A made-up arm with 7 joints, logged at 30 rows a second.
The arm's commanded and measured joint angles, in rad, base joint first. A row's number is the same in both.
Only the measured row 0 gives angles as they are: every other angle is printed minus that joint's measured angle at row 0.
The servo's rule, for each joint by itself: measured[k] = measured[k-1] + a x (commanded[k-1-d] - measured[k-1]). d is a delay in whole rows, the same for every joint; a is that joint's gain. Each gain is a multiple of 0.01, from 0.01 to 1. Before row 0 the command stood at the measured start. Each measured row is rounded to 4 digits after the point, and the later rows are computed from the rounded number. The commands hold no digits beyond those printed.
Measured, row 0:
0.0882 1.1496 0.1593 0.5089 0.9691 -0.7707 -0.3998
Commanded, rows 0 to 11:
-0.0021 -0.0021 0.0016 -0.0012 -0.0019 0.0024 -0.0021
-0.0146 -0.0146 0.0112 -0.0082 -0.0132 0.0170 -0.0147
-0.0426 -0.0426 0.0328 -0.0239 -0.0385 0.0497 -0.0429
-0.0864 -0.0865 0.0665 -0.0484 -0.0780 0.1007 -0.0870
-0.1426 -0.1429 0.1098 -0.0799 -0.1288 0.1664 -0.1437
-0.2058 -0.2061 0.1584 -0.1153 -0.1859 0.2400 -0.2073
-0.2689 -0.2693 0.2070 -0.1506 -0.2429 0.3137 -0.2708
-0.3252 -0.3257 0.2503 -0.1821 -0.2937 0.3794 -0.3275
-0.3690 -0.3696 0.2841 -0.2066 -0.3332 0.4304 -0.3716
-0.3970 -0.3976 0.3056 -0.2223 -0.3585 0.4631 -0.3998
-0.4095 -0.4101 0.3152 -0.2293 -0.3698 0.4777 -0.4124
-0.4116 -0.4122 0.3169 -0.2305 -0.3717 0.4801 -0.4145
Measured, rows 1 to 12:
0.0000 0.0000 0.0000 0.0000 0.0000 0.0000 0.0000
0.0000 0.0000 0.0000 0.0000 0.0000 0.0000 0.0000
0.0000 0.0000 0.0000 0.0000 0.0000 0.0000 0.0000
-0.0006 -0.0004 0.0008 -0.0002 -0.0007 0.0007 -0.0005
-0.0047 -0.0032 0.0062 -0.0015 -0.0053 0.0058 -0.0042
-0.0157 -0.0111 0.0200 -0.0051 -0.0176 0.0194 -0.0143
-0.0362 -0.0262 0.0442 -0.0120 -0.0399 0.0446 -0.0332
-0.0671 -0.0495 0.0783 -0.0229 -0.0728 0.0824 -0.0619
-0.1073 -0.0808 0.1200 -0.0377 -0.1146 0.1313 -0.0997
-0.1542 -0.1185 0.1652 -0.0558 -0.1621 0.1878 -0.1442
-0.2038 -0.1599 0.2095 -0.0760 -0.2108 0.2472 -0.1919
-0.2517 -0.2018 0.2483 -0.0969 -0.2561 0.3040 -0.2386
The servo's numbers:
d 3
a 0.29 0.20 0.52 0.16 0.37 0.31 0.26

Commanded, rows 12 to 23:
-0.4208 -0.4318 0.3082 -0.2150 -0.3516 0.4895 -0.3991
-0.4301 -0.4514 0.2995 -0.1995 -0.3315 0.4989 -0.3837
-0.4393 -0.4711 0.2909 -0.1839 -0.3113 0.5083 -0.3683
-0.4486 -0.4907 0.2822 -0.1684 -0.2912 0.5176 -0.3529
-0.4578 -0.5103 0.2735 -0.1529 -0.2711 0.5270 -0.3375
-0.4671 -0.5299 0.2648 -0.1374 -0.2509 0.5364 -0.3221
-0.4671 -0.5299 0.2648 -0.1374 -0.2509 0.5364 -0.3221
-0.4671 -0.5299 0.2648 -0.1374 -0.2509 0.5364 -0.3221
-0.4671 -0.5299 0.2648 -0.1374 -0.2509 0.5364 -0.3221
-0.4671 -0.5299 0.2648 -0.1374 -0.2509 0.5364 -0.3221
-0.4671 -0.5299 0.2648 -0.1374 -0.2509 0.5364 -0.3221
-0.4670 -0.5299 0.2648 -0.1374 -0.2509 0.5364 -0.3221
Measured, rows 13 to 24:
-0.2938 -0.2410 0.2781 -0.1170 -0.2940 0.3533 -0.2805
-0.3274 -0.2748 0.2974 -0.1350 -0.3220 0.3919 -0.3148
-0.3518 -0.3023 0.3075 -0.1503 -0.3404 0.4192 -0.3407
-0.3718 -0.3282 0.3079 -0.1607 -0.3445 0.4410 -0.3559
-0.3887 -0.3528 0.3035 -0.1669 -0.3397 0.4589 -0.3631
-0.4034 -0.3765 0.2969 -0.1696 -0.3292 0.4742 -0.3645
-0.4165 -0.3993 0.2893 -0.1694 -0.3151 0.4877 -0.3615
-0.4285 -0.4215 0.2811 -0.1668 -0.2988 0.4999 -0.3553
-0.4397 -0.4432 0.2726 -0.1621 -0.2811 0.5112 -0.3467
-0.4476 -0.4605 0.2685 -0.1581 -0.2699 0.5190 -0.3403
-0.4533 -0.4744 0.2666 -0.1548 -0.2629 0.5244 -0.3356
-0.4573 -0.4855 0.2657 -0.1520 -0.2585 0.5281 -0.3321

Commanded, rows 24 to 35:
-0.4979 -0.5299 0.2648 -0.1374 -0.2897 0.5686 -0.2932
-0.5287 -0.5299 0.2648 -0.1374 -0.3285 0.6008 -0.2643
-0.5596 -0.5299 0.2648 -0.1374 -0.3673 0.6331 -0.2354
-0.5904 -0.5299 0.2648 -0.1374 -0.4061 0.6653 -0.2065
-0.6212 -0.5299 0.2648 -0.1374 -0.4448 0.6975 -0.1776
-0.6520 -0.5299 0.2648 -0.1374 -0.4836 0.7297 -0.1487
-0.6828 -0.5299 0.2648 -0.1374 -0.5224 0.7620 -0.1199
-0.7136 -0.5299 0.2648 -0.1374 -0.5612 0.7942 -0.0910
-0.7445 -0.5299 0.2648 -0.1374 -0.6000 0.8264 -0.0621
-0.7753 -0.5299 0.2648 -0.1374 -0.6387 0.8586 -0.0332
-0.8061 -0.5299 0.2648 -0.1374 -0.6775 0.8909 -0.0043
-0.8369 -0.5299 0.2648 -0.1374 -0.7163 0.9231 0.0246
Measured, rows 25 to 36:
-0.4601 -0.4944 0.2652 -0.1497 -0.2557 0.5307 -0.3295
-0.4621 -0.5015 0.2650 -0.1477 -0.2539 0.5325 -0.3276
-0.4635 -0.5072 0.2649 -0.1461 -0.2528 0.5337 -0.3262
-0.4735 -0.5117 0.2648 -0.1447 -0.2665 0.5445 -0.3176
-0.4895 -0.5153 0.2648 -0.1435 -0.2894 0.5620 -0.3037
-0.5098 -0.5182 0.2648 -0.1425 -0.3182 0.5840 -0.2859
-0.5332 -0.5205 0.2648 -0.1417 -0.3507 0.6092 -0.2653
-0.5587 -0.5224 0.2648 -0.1410 -0.3855 0.6366 -0.2425
-0.5858 -0.5239 0.2648 -0.1404 -0.4218 0.6655 -0.2181
-0.6139 -0.5251 0.2648 -0.1399 -0.4590 0.6954 -0.1926
-0.6428 -0.5261 0.2648 -0.1395 -0.4968 0.7260 -0.1662
-0.6723 -0.5269 0.2648 -0.1392 -0.5350 0.7571 -0.1391

